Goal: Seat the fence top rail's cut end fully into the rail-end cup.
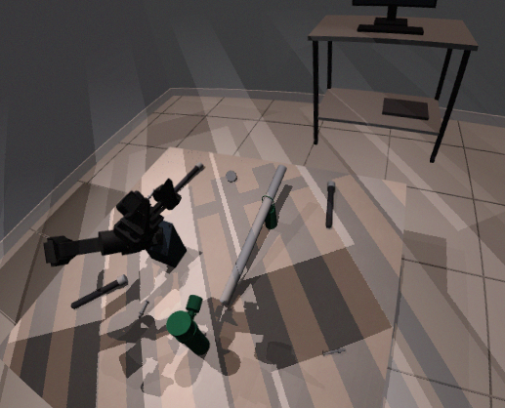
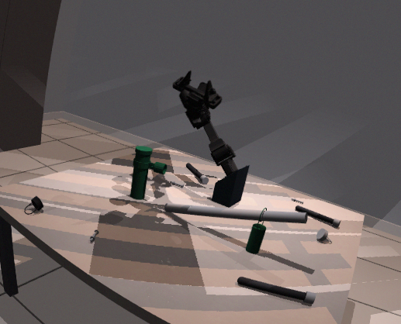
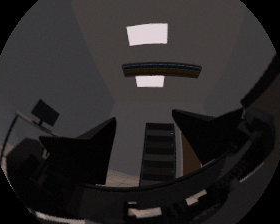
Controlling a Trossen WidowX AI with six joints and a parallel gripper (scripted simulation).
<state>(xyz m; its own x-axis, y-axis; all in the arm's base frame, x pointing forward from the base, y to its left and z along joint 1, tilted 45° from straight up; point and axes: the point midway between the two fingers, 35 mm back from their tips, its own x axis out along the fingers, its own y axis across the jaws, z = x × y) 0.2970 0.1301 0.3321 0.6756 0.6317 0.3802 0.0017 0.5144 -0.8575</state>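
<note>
Right now the rail-end cup is 38 cm below my gripper tip and 10 cm to the right of it. Also, from my gripper tip: black clamp (51 cm below, 44 cm ahead, 36 cm to the right); green line post (42 cm below, 35 cm to the left, 11 cm ahead).
</note>
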